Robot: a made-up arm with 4 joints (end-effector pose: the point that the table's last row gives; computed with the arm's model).
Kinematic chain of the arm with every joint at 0, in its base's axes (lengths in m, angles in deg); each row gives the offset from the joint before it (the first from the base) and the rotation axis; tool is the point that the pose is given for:
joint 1: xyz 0 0 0.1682 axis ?
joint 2: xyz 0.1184 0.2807 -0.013 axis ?
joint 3: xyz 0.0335 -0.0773 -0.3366 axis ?
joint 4: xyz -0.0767 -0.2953 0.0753 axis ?
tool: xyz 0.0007 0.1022 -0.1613
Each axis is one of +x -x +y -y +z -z.
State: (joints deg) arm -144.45 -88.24 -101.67 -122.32
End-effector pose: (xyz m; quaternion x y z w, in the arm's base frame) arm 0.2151 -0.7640 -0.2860 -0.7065 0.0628 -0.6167 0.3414
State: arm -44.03 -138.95 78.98 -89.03
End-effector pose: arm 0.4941 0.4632 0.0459 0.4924 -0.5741 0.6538 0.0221
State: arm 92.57 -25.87 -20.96 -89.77
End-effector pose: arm -0.1568 0.0086 -0.4396 0.2244 -0.1718 0.9590 0.0211
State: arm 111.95 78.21 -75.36 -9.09
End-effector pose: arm 0.1182 0.2760 0.3296 -0.0596 0.6860 -0.7244 0.0334
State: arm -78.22 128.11 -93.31 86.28
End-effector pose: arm 0.3086 -0.1770 0.6328 -0.5933 -0.3608 -0.2094 0.6885
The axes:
joint 1: +z
joint 2: -x
joint 3: +y
joint 4: -z

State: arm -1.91 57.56 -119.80 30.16
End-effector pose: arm 0.2341 -0.1460 0.2262 -0.0491 -0.7943 0.2789 0.5375
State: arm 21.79 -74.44 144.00 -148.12
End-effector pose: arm 0.0663 0.3932 -0.3379 -0.7602 -0.1751 -0.2957 0.5514
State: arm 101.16 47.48 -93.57 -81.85
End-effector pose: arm 0.2813 0.3091 0.0748 0.1599 0.7039 -0.6189 0.3098
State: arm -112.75 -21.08 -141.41 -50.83
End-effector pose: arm -0.0107 -0.3502 -0.2972 -0.9098 -0.1923 -0.3152 0.1898
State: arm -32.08 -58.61 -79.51 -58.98
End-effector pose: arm 0.4686 0.3585 -0.3848 -0.1344 -0.6592 -0.1485 0.7248
